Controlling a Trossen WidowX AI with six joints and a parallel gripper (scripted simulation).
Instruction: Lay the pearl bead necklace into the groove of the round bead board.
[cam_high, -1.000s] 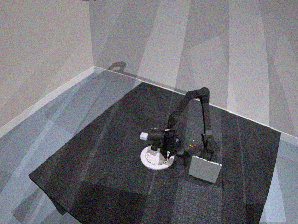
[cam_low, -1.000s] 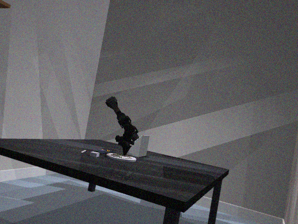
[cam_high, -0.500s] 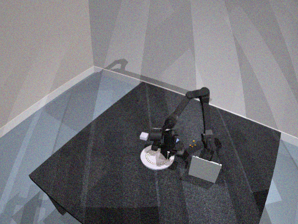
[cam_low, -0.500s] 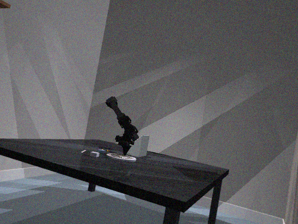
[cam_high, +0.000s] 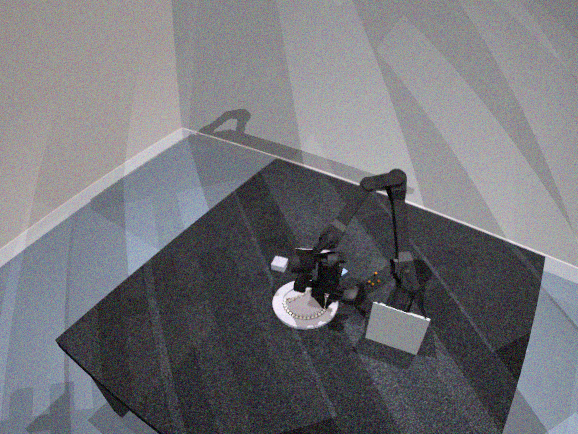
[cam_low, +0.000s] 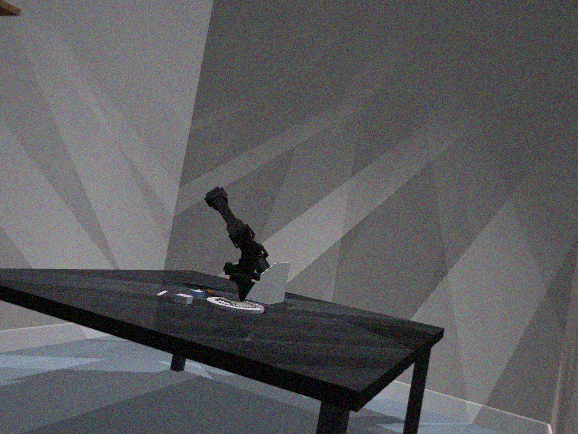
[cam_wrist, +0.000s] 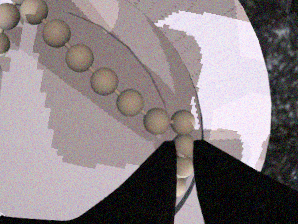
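Now: gripper tip 60 mm short of the round white bead board, 10 mm to the right of it and 10 mm above it. Also, from my gripper tip: small white block 230 mm ahead, 80 mm to the right; then small blue cube 40 mm ahead, 160 mm to the right, 10 mm below; then thin white stick 180 mm ahead, 210 mm to the right, 10 mm below.
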